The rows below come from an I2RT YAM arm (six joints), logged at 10 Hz.
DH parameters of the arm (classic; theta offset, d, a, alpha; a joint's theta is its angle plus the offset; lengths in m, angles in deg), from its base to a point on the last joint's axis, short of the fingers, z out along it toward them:
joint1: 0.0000 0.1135 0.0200 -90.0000
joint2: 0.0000 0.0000 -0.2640 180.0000
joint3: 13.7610 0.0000 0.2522 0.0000
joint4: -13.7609 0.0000 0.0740 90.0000
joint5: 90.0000 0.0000 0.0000 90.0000
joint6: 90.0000 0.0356 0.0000 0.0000
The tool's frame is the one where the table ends.
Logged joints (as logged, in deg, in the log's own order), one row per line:
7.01, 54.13, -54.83, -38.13, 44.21, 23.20
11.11, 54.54, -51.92, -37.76, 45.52, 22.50
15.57, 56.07, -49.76, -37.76, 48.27, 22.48
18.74, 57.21, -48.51, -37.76, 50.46, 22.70
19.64, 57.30, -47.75, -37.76, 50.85, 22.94
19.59, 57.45, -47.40, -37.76, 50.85, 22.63
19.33, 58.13, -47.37, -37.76, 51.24, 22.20
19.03, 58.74, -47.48, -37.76, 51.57, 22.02
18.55, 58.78, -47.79, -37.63, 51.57, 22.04
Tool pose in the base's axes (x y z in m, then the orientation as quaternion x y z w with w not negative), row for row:
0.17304, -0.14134, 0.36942, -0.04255, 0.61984, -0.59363, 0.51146
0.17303, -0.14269, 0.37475, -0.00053, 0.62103, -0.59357, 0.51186
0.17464, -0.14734, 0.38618, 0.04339, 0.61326, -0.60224, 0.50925
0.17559, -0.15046, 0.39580, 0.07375, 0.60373, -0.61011, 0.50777
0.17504, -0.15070, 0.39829, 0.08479, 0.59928, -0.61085, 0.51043
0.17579, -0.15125, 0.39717, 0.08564, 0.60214, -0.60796, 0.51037
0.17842, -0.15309, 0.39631, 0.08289, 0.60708, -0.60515, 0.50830
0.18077, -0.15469, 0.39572, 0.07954, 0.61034, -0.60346, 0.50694
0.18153, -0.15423, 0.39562, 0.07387, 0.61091, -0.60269, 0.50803
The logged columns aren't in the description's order. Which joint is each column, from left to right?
Columns, left to right: joint5, joint2, joint6, joint1, joint3, joint4.
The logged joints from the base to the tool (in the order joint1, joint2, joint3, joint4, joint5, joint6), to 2 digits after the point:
-38.13, 54.13, 44.21, 23.20, 7.01, -54.83
-37.76, 54.54, 45.52, 22.50, 11.11, -51.92
-37.76, 56.07, 48.27, 22.48, 15.57, -49.76
-37.76, 57.21, 50.46, 22.70, 18.74, -48.51
-37.76, 57.30, 50.85, 22.94, 19.64, -47.75
-37.76, 57.45, 50.85, 22.63, 19.59, -47.40
-37.76, 58.13, 51.24, 22.20, 19.33, -47.37
-37.76, 58.74, 51.57, 22.02, 19.03, -47.48
-37.63, 58.78, 51.57, 22.04, 18.55, -47.79

